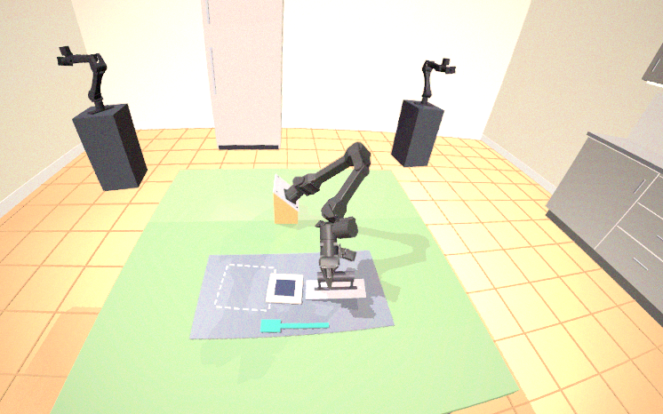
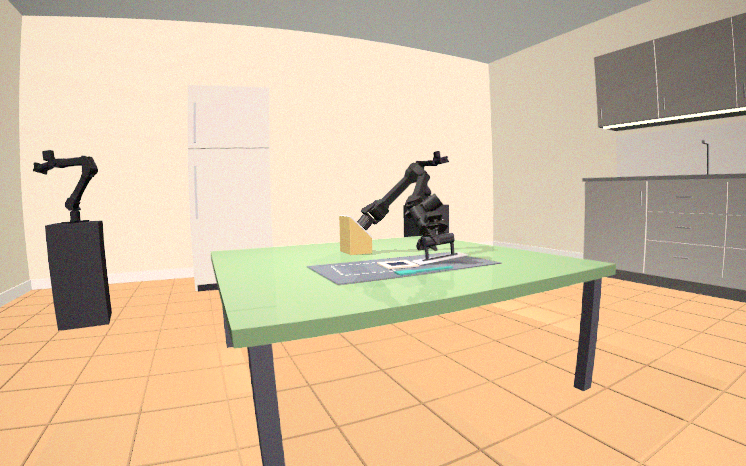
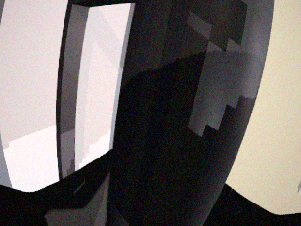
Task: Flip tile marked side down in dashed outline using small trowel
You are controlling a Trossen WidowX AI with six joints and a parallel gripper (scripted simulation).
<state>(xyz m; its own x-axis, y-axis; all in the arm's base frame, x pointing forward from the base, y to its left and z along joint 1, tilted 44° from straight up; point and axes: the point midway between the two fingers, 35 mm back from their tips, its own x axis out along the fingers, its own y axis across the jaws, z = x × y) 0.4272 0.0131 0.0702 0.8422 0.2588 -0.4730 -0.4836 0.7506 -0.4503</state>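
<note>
Now: the grey mat 6 cm behind my gripper tip, 11 cm to the right of it and 8 cm below it. The rest, counted from my gripper tip: square tile: 7 cm behind, 14 cm to the right, 6 cm below; then teal flat tool: 8 cm ahead, 15 cm to the right, 6 cm below; then trowel: 3 cm behind, 1 cm to the left, 1 cm below.
</note>
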